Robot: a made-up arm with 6 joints.
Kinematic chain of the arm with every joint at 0, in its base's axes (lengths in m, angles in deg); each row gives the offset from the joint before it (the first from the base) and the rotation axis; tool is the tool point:
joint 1: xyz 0 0 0.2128 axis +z
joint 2: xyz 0 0 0 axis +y
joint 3: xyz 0 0 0.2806 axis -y
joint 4: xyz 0 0 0 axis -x
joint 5: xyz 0.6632 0 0 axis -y
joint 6: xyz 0 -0.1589 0 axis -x
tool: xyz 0 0 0
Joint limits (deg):
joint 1: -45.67..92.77
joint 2: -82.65..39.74
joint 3: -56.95..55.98
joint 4: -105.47..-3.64
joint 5: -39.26..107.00
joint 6: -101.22..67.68
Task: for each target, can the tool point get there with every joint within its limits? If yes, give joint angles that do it. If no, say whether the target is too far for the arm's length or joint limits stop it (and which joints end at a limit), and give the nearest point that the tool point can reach.
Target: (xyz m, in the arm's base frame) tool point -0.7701 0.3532 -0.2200
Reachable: no: joint limits stop it (at a limit: joint 1, joint 2, joint 4) | nearest point -0.0612 0.3871 -0.2188 | short by 0.710 m
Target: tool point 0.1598 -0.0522 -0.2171
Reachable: yes | joints -21.80 26.70 -46.35 -93.93 5.62 1.04
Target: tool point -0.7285 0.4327 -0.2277
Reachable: no: joint limits stop it (at a limit: joint 1, joint 2, joint 4) | nearest point -0.0642 0.4503 -0.1947 | short by 0.665 m
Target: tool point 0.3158 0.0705 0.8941
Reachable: yes | joints 26.69 -39.57 15.53 -60.24 12.30 -57.53
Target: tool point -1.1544 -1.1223 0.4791
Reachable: no: too far | nearest point -0.5632 -0.5475 0.6946 | short by 0.852 m
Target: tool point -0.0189 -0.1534 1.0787
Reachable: yes | joints 20.39 -42.11 44.70 -30.31 92.36 -34.78
